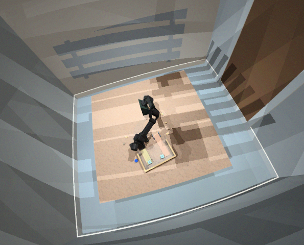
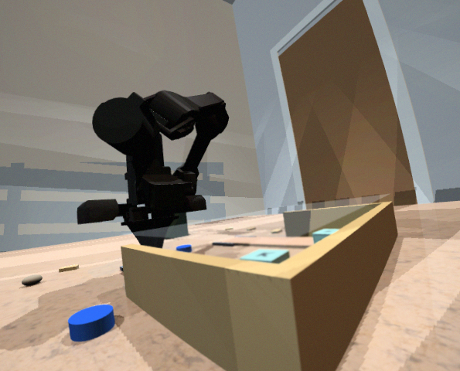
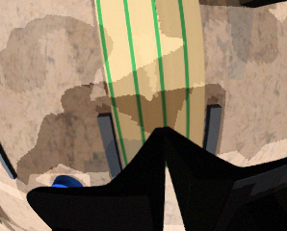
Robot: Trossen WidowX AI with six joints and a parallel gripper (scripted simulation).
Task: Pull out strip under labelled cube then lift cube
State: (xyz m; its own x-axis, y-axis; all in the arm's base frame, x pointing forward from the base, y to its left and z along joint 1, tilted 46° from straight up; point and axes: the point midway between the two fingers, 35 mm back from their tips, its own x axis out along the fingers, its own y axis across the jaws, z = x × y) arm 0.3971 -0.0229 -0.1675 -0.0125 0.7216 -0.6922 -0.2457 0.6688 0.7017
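Now: gripper tip 90 mm short of the yellow-green striped strip and 20 mm to the right of it. The rest, counted from my gripper tip: grey pebble 60 mm behind, 170 mm to the right.
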